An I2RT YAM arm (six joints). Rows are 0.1 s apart.
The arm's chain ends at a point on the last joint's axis. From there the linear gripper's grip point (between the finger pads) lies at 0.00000 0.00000 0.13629 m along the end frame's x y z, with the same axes.
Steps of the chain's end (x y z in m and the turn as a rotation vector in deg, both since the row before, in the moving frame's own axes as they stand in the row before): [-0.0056 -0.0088 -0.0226 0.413 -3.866 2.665]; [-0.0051 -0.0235 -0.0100 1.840 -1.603 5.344]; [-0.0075 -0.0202 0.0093 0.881 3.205 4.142]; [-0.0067 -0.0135 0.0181 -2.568 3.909 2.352]
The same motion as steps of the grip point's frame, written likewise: [-0.0148 -0.0100 -0.0229 0.413 -3.866 2.665]; [-0.0087 -0.0280 -0.0101 1.840 -1.603 5.344]; [0.0002 -0.0220 0.0091 0.881 3.205 4.142]; [0.0025 -0.0072 0.0176 -2.568 3.909 2.352]
